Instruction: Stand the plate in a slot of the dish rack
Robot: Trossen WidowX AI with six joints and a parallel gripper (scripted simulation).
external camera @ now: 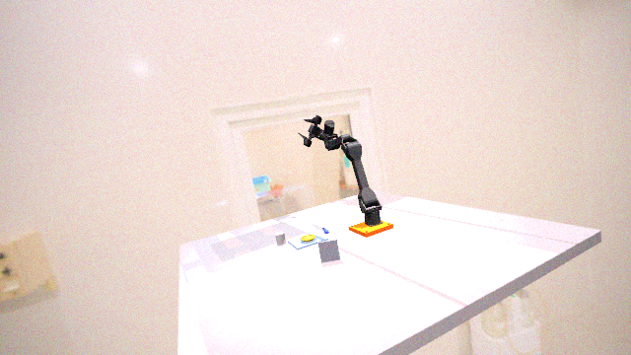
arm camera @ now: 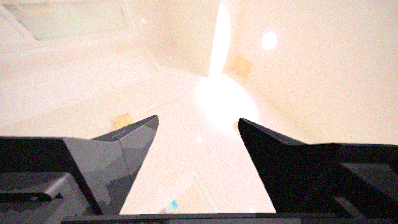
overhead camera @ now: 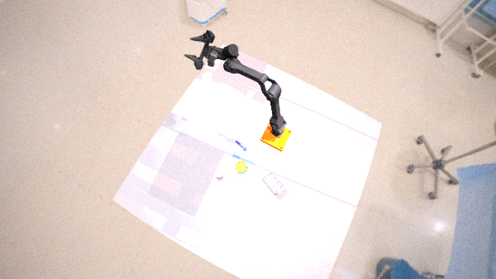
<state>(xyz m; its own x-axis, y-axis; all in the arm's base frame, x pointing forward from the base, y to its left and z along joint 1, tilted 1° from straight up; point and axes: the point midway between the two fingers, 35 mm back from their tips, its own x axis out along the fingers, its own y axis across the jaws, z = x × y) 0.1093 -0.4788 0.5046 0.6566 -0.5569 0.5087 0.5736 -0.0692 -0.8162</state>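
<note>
Right now my gripper tip is 180 mm short of the plate, 460 mm to the right of it and 510 mm above it. Also, from my gripper tip: blue spoon 70 mm ahead, 390 mm to the left, 530 mm below; white cup 290 mm ahead, 390 mm to the left, 510 mm below; grey dish rack 140 mm ahead, 660 mm to the left, 510 mm below.
</note>
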